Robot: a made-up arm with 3 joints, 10 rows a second.
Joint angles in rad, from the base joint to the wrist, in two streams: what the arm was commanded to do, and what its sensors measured. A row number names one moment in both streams.
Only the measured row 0 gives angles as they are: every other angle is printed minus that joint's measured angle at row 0.
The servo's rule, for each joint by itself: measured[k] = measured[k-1] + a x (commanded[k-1-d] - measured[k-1]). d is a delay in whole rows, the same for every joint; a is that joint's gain. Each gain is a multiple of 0.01, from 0.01 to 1. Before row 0 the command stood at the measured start. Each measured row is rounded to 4 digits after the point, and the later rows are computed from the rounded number. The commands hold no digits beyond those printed.
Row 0, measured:
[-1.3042 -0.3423 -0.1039]
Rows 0 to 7, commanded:
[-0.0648 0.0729 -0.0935]
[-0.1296 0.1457 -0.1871]
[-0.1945 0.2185 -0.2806]
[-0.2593 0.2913 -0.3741]
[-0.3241 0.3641 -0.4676]
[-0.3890 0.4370 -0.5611]
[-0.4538 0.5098 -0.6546]
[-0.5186 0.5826 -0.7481]
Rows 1 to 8, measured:
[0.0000 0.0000 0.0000]
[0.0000 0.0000 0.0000]
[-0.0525 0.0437 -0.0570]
[-0.1150 0.1049 -0.1364]
[-0.1794 0.1731 -0.2244]
[-0.2441 0.2440 -0.3157]
[-0.3089 0.3161 -0.4084]
[-0.3738 0.3886 -0.5015]
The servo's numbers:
d 2
a 0.81 0.60 0.61

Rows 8 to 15, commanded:
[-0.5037 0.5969 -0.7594]
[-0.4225 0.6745 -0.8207]
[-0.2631 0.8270 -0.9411]
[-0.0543 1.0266 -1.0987]
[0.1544 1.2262 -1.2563]
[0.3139 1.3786 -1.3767]
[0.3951 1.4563 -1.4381]
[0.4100 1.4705 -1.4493]
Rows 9 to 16, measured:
[-0.4386 0.4613 -0.5949]
[-0.5034 0.5341 -0.6884]
[-0.5036 0.5718 -0.7317]
[-0.4379 0.6334 -0.7860]
[-0.2963 0.7496 -0.8806]
[-0.1003 0.9158 -1.0136]
[0.1060 1.1020 -1.1616]
[0.2744 1.2680 -1.2928]

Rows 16 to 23, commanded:
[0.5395 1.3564 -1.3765]
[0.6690 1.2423 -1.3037]
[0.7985 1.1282 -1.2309]
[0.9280 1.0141 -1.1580]
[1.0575 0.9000 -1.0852]
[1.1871 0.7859 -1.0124]
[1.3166 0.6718 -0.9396]
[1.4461 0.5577 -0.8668]
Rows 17 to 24, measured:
[0.3722 1.3810 -1.3814]
[0.4028 1.4347 -1.4228]
[0.5135 1.3877 -1.3946]
[0.6395 1.3005 -1.3392]
[0.7683 1.1971 -1.2731]
[0.8977 1.0873 -1.2029]
[1.0271 0.9749 -1.1311]
[1.1567 0.8615 -1.0587]

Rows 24 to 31, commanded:
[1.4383 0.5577 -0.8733]
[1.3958 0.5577 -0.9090]
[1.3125 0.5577 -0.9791]
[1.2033 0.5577 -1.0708]
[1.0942 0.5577 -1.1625]
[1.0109 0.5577 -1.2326]
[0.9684 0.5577 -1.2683]
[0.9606 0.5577 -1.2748]
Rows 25 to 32, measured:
[1.2862 0.7477 -0.9860]
[1.4157 0.6337 -0.9133]
[1.4340 0.5881 -0.8889]
[1.4031 0.5699 -0.9012]
[1.3297 0.5626 -0.9487]
[1.2273 0.5597 -1.0232]
[1.1195 0.5585 -1.1082]
[1.0315 0.5580 -1.1841]

